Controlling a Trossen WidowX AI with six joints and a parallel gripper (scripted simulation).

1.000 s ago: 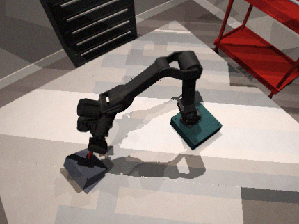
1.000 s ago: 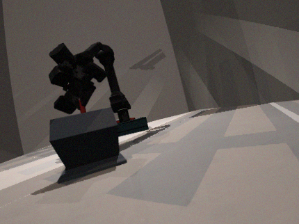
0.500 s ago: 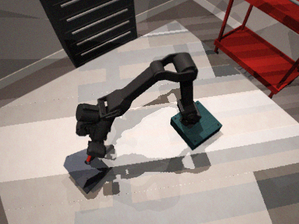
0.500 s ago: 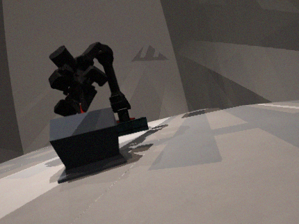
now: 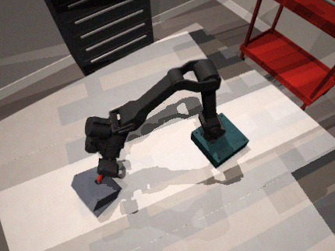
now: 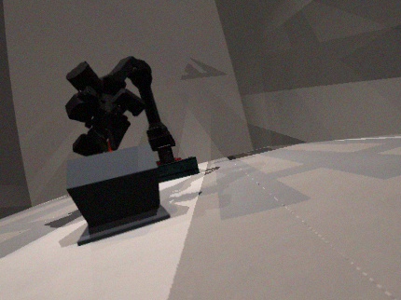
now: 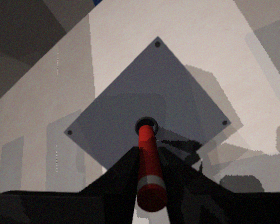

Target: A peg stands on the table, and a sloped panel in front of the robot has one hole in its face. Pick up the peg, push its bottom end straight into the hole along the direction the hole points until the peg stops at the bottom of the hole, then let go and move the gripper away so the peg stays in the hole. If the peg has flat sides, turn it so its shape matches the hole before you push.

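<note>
The grey sloped panel is 5 cm ahead of my gripper tip and 6 cm below it. From my gripper tip the other things lie so: red peg (1 cm behind, 1 cm above).
</note>
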